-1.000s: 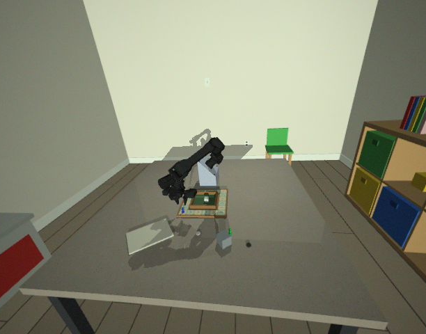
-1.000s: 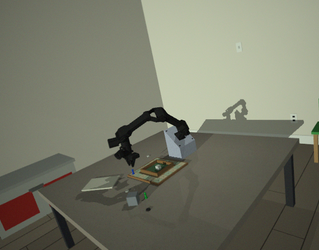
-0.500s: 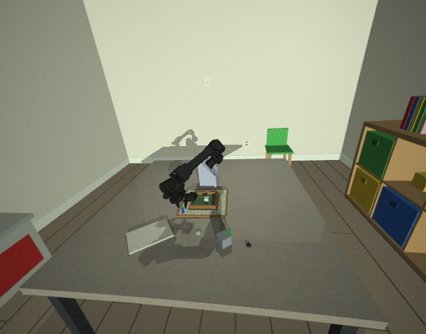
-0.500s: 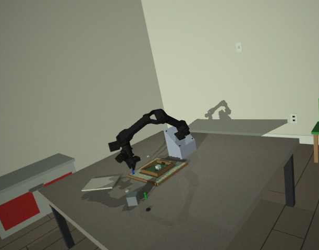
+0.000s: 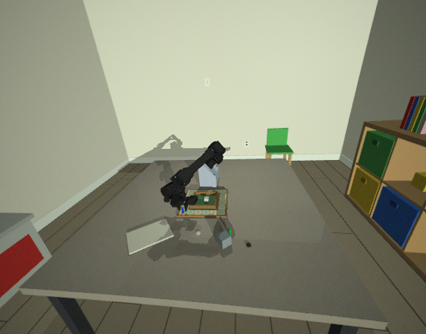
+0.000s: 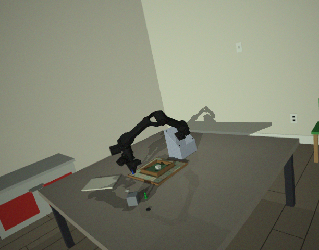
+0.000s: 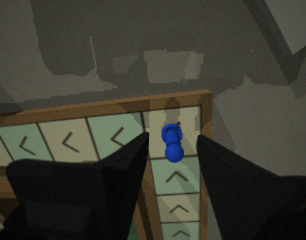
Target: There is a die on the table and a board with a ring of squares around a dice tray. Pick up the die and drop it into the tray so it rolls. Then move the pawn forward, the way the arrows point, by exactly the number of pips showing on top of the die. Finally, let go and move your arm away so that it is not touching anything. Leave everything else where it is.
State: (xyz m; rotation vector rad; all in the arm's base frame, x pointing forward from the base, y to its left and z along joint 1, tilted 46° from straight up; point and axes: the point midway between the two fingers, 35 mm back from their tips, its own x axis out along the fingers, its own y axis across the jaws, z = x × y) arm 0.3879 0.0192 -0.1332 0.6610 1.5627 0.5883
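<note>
Now: gripper tip 12 cm past the white die and 11 cm to the right of it. Round my gripper tip: blue pawn 1 cm above; green pawn 29 cm to the left, 12 cm ahead, 1 cm below; flat grey panel 18 cm ahead, 12 cm to the right, 2 cm below.
</note>
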